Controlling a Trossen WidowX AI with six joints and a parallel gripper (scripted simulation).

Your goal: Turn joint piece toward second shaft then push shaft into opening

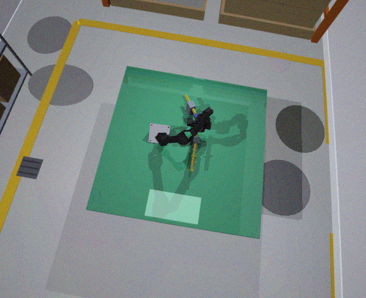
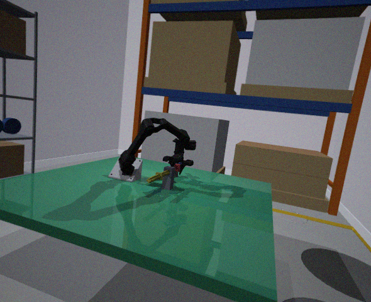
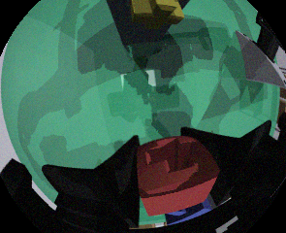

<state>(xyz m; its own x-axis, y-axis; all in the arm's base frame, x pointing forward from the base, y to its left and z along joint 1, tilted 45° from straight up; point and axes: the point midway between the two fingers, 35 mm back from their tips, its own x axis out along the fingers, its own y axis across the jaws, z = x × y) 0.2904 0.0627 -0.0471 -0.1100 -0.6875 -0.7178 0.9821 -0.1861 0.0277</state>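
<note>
My gripper tip is now 2 cm to the right of the red square joint piece and 4 cm below it.
</note>
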